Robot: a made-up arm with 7 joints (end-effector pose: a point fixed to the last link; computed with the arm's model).
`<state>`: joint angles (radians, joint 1 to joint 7).
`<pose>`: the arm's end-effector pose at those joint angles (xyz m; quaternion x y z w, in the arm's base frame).
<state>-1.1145 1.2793 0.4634 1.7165 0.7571 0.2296 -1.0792</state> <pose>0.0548 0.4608 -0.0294 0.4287 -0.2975 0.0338 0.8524</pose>
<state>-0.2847 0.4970 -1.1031 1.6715 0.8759 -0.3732 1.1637</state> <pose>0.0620 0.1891 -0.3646 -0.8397 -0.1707 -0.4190 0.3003</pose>
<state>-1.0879 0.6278 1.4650 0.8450 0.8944 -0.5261 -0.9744</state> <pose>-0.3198 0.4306 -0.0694 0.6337 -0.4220 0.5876 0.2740</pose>
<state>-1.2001 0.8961 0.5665 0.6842 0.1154 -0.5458 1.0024</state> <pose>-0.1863 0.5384 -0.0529 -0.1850 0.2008 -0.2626 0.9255</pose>
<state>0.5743 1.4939 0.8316 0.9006 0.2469 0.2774 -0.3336</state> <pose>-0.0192 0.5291 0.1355 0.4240 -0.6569 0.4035 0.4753</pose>
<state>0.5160 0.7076 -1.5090 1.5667 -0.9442 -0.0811 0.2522</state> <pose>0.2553 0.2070 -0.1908 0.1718 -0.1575 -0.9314 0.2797</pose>
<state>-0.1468 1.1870 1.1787 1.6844 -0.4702 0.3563 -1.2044</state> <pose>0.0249 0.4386 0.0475 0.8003 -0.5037 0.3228 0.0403</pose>
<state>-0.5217 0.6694 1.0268 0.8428 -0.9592 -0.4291 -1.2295</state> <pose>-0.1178 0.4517 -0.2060 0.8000 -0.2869 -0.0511 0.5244</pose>
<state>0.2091 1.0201 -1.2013 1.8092 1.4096 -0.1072 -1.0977</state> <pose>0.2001 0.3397 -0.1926 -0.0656 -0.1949 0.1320 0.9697</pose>
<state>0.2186 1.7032 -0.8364 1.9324 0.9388 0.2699 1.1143</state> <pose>0.2016 0.4346 0.0812 -0.4262 0.1411 -0.5157 0.7297</pose>
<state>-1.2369 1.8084 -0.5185 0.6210 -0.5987 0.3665 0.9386</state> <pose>0.1415 0.5230 -0.0436 0.2737 0.8953 -0.2518 0.2453</pose>
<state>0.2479 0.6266 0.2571 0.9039 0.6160 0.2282 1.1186</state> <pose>0.1623 0.4591 -0.2230 -0.4613 -0.4231 -0.1852 0.7575</pose>
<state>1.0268 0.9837 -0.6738 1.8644 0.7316 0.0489 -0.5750</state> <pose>0.2779 0.3622 0.1075 0.0030 -0.7966 -0.1962 0.5718</pose>
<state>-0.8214 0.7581 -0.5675 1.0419 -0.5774 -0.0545 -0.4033</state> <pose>-0.1188 0.3677 -0.2642 0.1012 0.0917 -0.6111 0.7797</pose>
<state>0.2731 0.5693 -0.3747 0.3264 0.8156 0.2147 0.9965</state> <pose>0.1620 0.4358 -0.2853 -0.5088 -0.1281 0.0088 0.8512</pose>
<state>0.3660 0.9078 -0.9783 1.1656 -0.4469 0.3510 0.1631</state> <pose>0.2546 0.3523 -0.1591 0.3095 0.0283 -0.5693 0.7611</pose>
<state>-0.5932 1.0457 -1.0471 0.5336 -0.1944 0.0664 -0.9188</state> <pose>-0.0470 0.4770 -0.2194 0.4249 0.1869 -0.6141 0.6383</pose>
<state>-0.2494 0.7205 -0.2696 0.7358 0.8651 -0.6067 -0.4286</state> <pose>0.0126 0.4507 -0.2905 0.1485 -0.4102 0.1898 0.8796</pose>
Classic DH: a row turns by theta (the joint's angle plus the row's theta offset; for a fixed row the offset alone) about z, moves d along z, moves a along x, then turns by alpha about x. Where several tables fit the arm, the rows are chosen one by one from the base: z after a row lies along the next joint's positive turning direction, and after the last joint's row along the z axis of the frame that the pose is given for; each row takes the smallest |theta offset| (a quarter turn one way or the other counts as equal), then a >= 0, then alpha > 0; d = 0 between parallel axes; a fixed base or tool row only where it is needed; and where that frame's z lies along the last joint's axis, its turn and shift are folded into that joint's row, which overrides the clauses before.
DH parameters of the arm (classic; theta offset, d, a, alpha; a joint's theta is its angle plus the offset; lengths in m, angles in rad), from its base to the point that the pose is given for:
base (fixed): 0 0.0619 0.0009 1.5708
joint 1: -1.5708 -0.1005 0.0171 -1.5708
joint 2: -1.5708 0.0278 0.0048 1.5708
joint 3: -1.5708 -0.3329 0.0046 -1.5708
joint 4: 0 -0.0502 0.0287 1.5708
joint 5: 0 -0.1629 -0.0296 1.5708
joint 6: 1.5708 0.03 0.016 1.5708
joint 7: -1.1756 0.0158 -0.0021 -1.8888
tool (fixed): 1.7297 0.0171 0 0

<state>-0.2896 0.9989 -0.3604 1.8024 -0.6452 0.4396 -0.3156</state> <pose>0.1044 0.3441 -0.1420 0.4546 -0.2643 -0.4979 0.6896</pose>
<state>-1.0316 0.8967 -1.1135 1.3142 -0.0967 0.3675 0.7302</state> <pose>-0.1773 0.3352 -0.2417 -0.4372 0.6404 -0.4319 0.4606</pose>
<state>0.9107 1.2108 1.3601 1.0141 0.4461 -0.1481 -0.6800</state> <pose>0.0368 0.5360 -0.0065 -0.1577 0.7629 -0.6223 0.0770</pose>
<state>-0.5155 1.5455 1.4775 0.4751 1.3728 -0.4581 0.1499</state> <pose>-0.0450 0.5898 0.0566 0.1950 -0.8914 0.2444 0.3280</pose>
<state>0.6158 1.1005 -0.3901 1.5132 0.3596 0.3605 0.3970</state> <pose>0.2356 0.4368 0.0514 0.0643 -0.3766 -0.3760 0.8442</pose>
